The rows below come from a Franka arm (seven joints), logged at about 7 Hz.
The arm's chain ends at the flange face. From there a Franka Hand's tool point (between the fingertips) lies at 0.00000 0.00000 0.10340 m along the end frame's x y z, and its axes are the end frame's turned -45 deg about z.
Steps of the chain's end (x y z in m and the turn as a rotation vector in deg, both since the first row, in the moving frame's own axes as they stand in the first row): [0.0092, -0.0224, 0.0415, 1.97, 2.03, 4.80]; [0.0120, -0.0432, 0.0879, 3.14, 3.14, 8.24]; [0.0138, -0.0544, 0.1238, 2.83, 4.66, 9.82]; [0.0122, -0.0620, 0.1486, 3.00, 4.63, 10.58]
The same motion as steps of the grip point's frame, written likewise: [0.0274, -0.0090, 0.0414, -0.04, 2.83, 4.80]; [0.0470, -0.0215, 0.0876, 0.00, 4.44, 8.24]; [0.0575, -0.0256, 0.1233, -1.29, 5.30, 9.82]; [0.0619, -0.0323, 0.1481, -1.15, 5.40, 10.58]
